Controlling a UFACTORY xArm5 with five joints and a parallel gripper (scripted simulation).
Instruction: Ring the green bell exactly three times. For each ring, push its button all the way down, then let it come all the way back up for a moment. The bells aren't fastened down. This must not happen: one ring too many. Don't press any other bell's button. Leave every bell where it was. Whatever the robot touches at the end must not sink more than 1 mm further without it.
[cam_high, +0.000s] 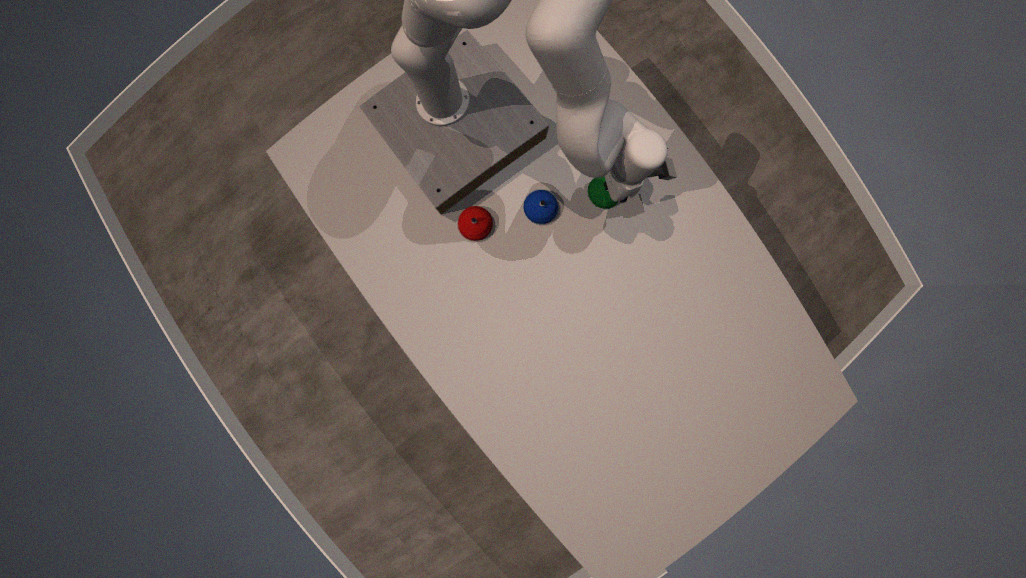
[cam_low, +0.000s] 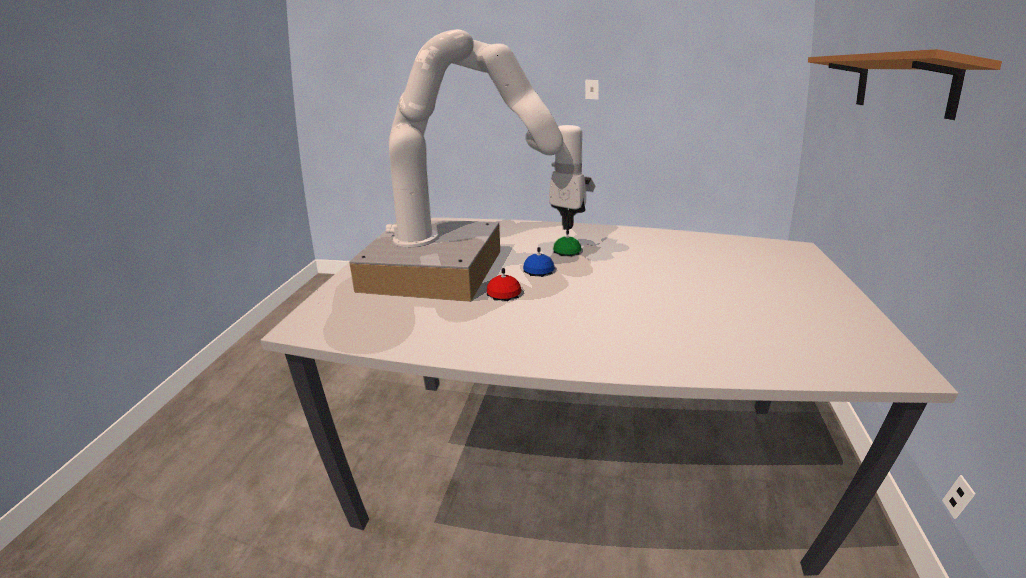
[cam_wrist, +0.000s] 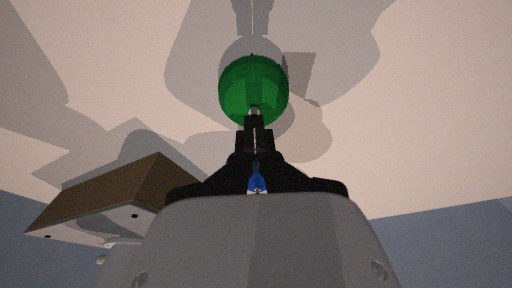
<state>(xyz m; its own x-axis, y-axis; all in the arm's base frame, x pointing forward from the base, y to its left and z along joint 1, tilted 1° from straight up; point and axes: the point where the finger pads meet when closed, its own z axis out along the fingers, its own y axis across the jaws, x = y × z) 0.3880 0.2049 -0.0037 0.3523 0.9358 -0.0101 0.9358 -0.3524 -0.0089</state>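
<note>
Right now my hand is 5 cm above the green bell. Also, from my hand: blue bell: 6 cm behind, 15 cm to the right, 5 cm below; red bell: 11 cm behind, 31 cm to the right, 5 cm below.
</note>
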